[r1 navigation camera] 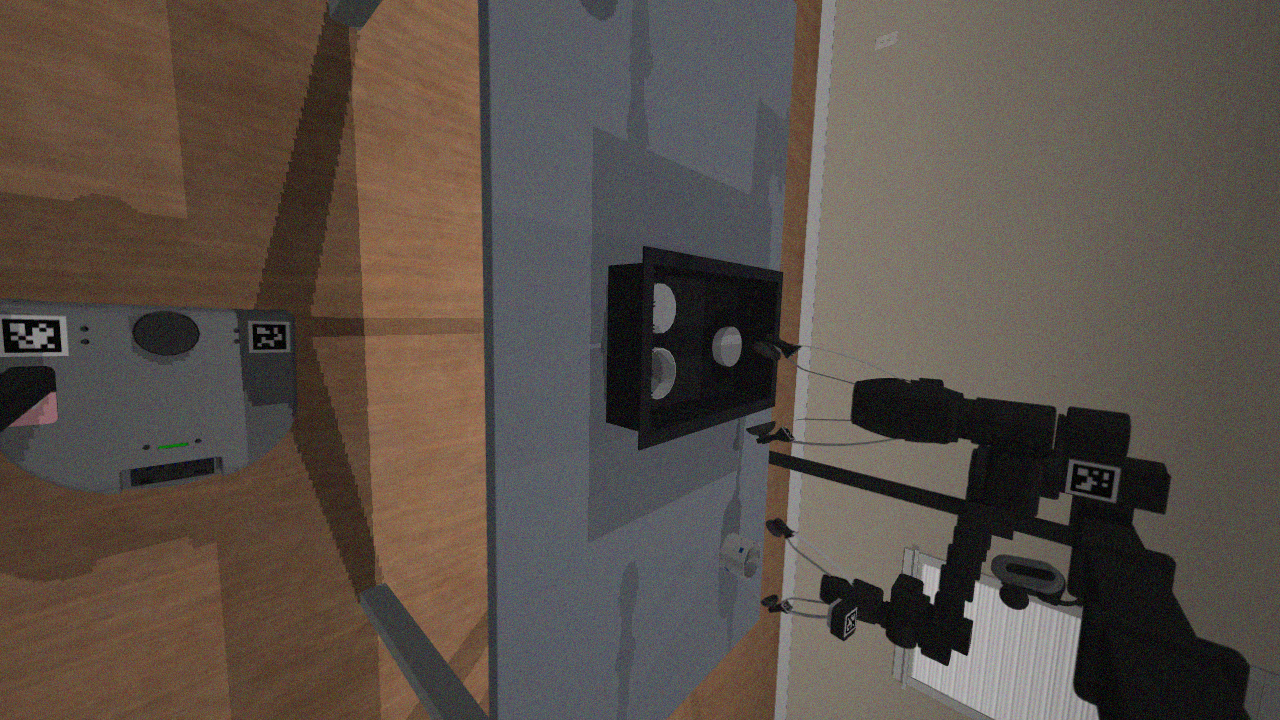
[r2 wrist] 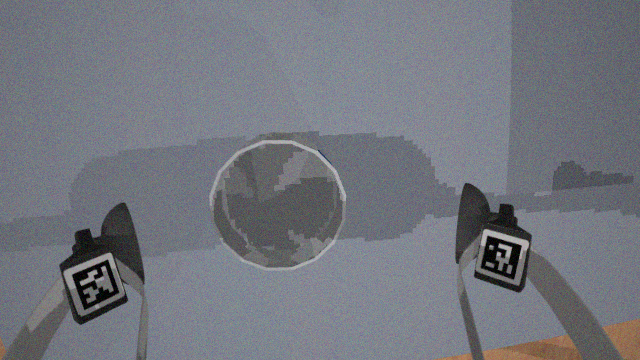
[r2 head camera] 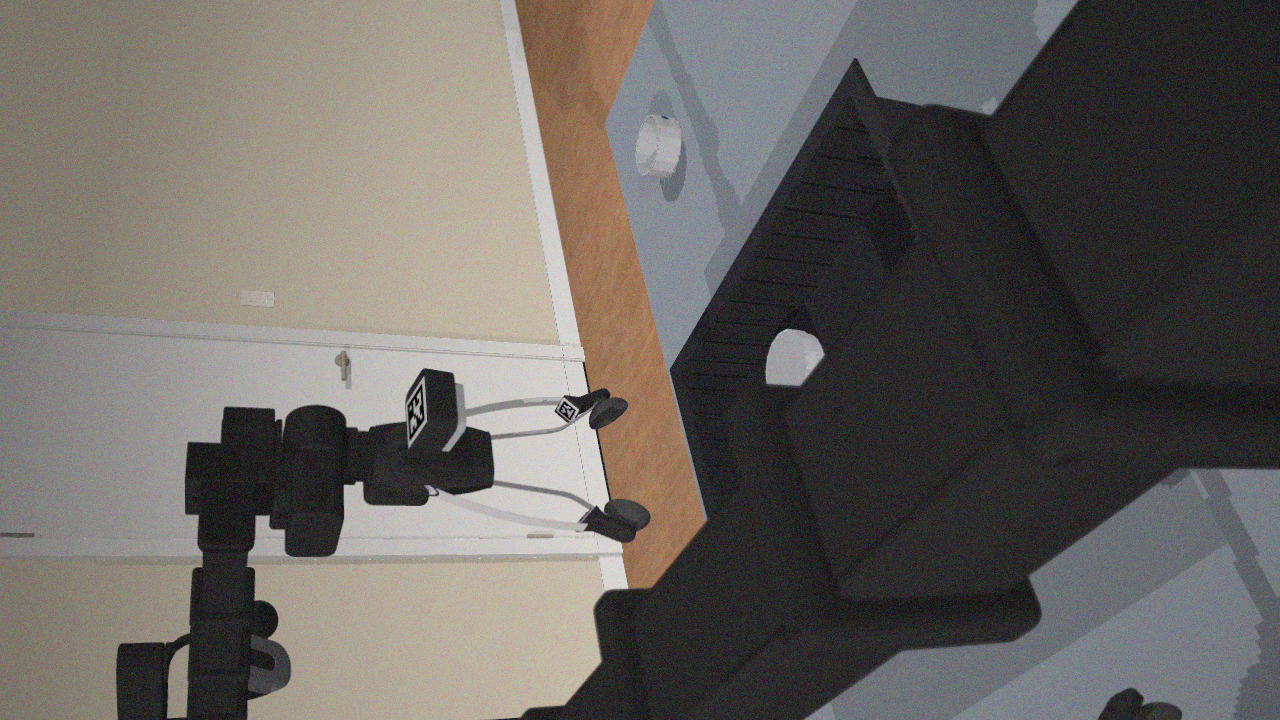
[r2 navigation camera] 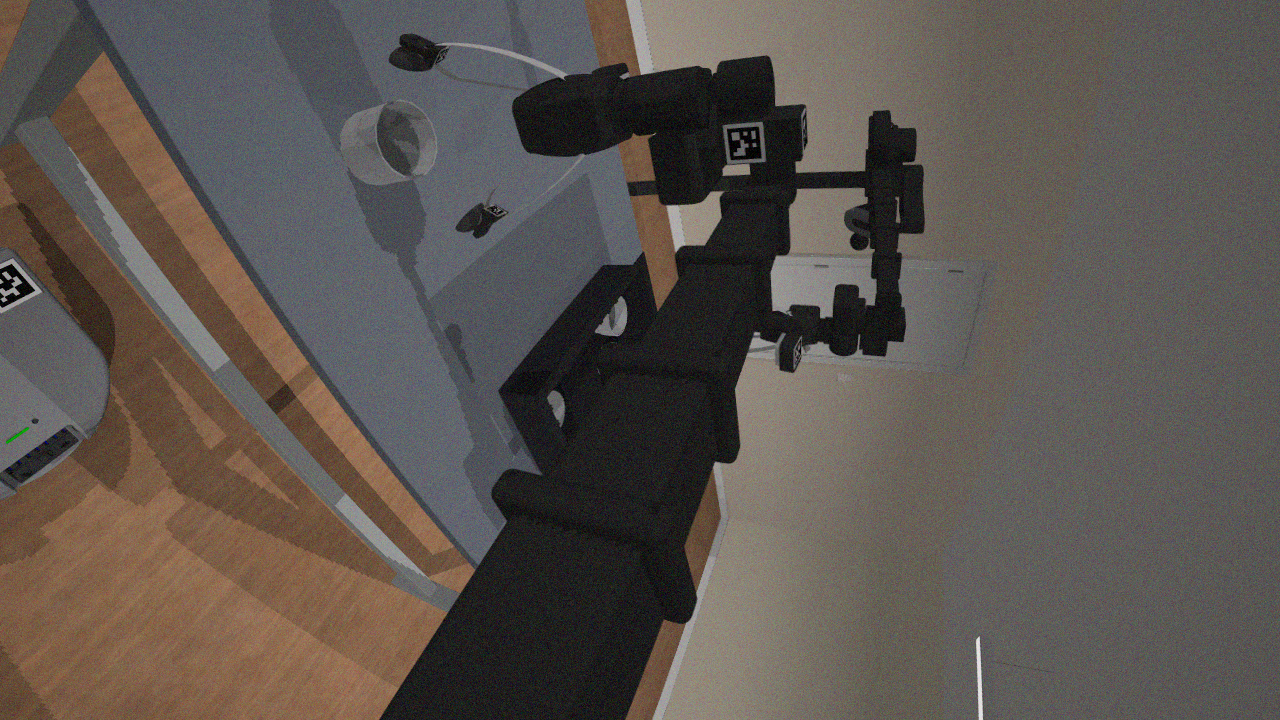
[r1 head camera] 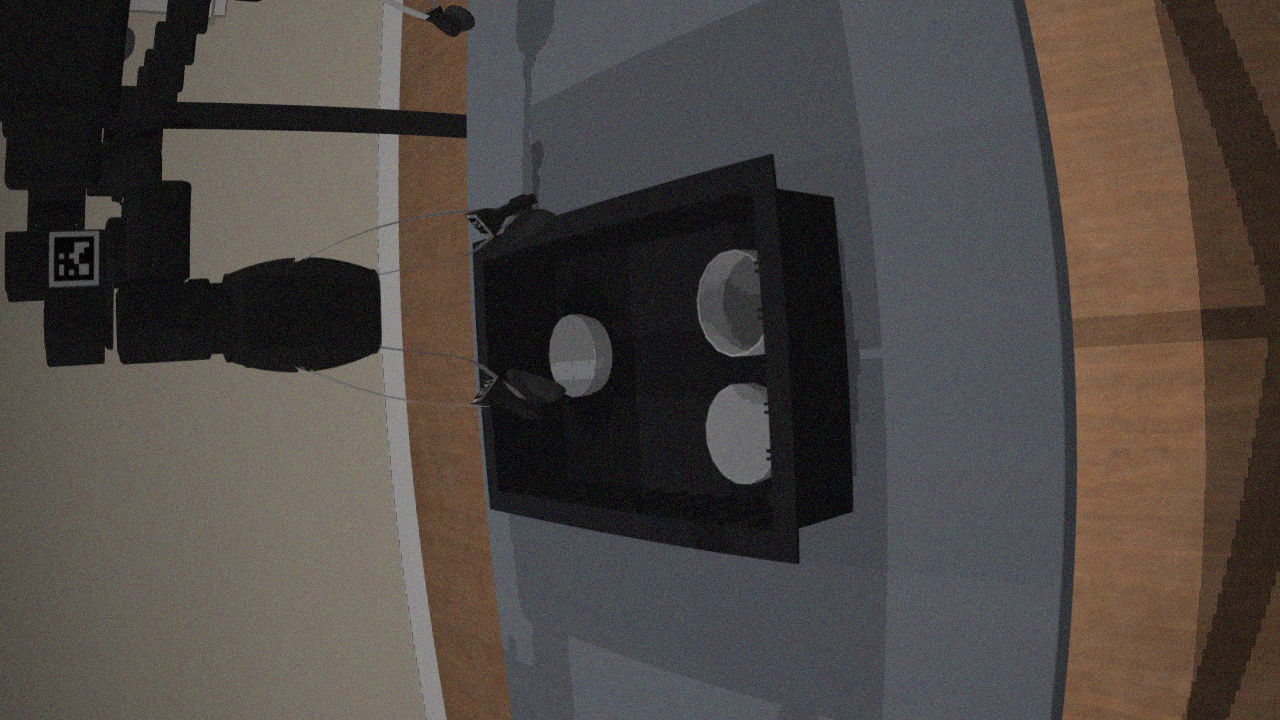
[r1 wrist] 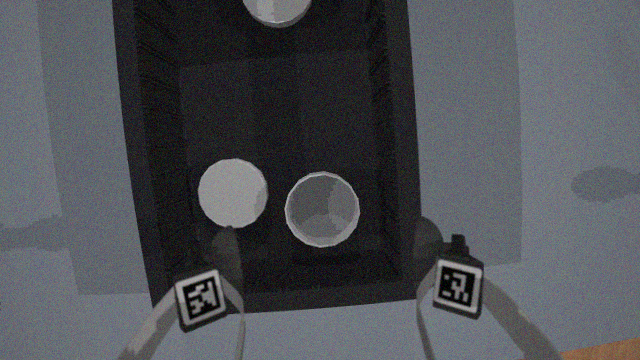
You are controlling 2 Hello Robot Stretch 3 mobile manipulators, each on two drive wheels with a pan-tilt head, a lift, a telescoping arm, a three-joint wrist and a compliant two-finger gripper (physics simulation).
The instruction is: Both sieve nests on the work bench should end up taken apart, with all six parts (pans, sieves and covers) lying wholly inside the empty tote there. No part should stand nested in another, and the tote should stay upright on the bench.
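Note:
The black tote [r1 head camera: 810, 358] [r1 navigation camera: 623, 344] [r1 wrist: 400, 125] stands upright on the bench. Inside, a flat-topped pale part [r1 head camera: 739, 434] [r1 navigation camera: 660, 307] [r1 wrist: 233, 193] and an open-topped one [r1 head camera: 732, 302] [r1 navigation camera: 664, 372] [r1 wrist: 322, 209] lie side by side, apart; another pale part [r1 head camera: 580, 355] [r1 navigation camera: 726, 346] [r1 wrist: 277, 10] lies farther off. r1's gripper [r1 head camera: 528, 300] [r1 navigation camera: 764, 390] [r1 wrist: 327, 245] is open and empty, raised above the tote. r2's gripper [r2 navigation camera: 447, 138] [r2 wrist: 297, 232] is open above an open-topped part [r2 navigation camera: 389, 143] [r2 wrist: 277, 268] with a blue mark. A separate pale part [r2 head camera: 659, 143] stands beyond the tote. Whether either holds nested parts is unclear.
r2's arm [r2 navigation camera: 644, 394] stretches across the view in front of the tote. r2's mast [r1 head camera: 313, 116] [r1 navigation camera: 886, 483] rises beyond the bench [r1 head camera: 966, 447] [r1 navigation camera: 537, 447]. A wall with a white door [r2 head camera: 134, 429] stands behind r1. r1's base [r1 navigation camera: 98, 385] is beside the bench.

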